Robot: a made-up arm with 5 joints.
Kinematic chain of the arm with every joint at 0, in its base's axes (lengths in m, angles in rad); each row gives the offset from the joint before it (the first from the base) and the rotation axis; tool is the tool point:
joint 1: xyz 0 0 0.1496 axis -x
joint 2: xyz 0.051 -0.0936 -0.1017 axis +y
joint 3: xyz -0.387 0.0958 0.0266 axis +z
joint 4: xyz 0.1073 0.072 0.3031 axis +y
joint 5: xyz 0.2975 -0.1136 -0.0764 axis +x
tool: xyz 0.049 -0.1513 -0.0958
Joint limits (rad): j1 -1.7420..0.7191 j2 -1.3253..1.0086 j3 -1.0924..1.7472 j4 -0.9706..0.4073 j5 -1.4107..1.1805
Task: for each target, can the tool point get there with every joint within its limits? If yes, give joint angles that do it. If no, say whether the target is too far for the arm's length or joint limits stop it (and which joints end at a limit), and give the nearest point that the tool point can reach.
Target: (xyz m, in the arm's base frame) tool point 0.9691 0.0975 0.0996
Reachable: no: joint limits stop it (at a limit: joint 1, joint 2, joint 4) | nearest point 0.5458 0.1276 0.1965 | short by 0.435 m
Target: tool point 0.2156 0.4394 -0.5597
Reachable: no: joint limits stop it (at a limit: joint 2, joint 3, joint 4, joint 5) | nearest point -0.0159 0.3281 -0.3801 | short by 0.313 m
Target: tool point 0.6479 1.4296 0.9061
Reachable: no: too far | nearest point 0.2025 0.6583 0.4980 | short by 0.980 m
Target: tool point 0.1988 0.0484 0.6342
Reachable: yes | joints -0.5626 0.3551 1.1857 -0.6777 -0.7046
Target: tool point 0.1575 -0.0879 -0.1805
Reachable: yes | joints -1.4906 0.5926 -0.3684 -0.1617 0.1479
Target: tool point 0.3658 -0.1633 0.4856
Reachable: yes | joints 0.0652 0.6105 0.0518 -0.6417 -0.9497
